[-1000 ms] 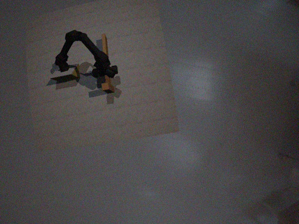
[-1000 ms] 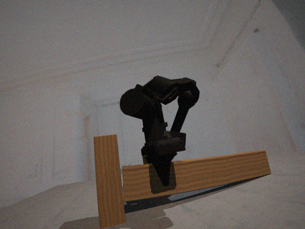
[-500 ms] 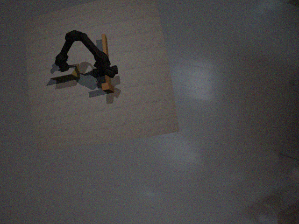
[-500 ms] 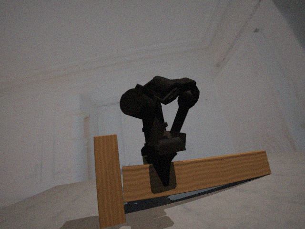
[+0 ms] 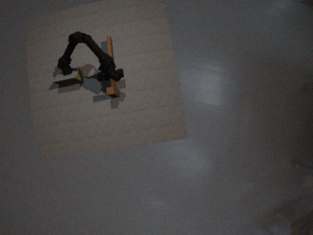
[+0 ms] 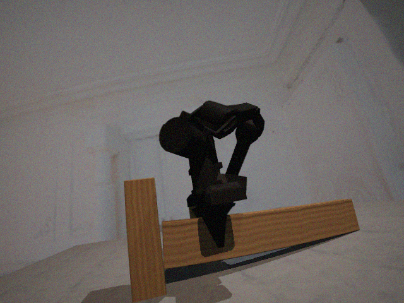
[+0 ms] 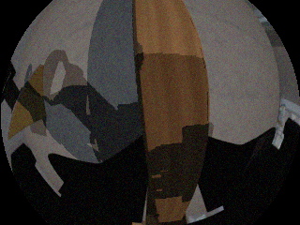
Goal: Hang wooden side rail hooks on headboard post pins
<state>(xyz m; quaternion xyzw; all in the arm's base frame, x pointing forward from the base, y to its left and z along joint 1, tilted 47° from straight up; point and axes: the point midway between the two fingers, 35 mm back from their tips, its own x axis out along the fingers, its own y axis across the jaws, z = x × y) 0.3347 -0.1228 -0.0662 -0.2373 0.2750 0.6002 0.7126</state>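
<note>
Now: gripper tip 2 cm past the headboard post, 12 cm to the left of it and 4 cm below it.
</note>
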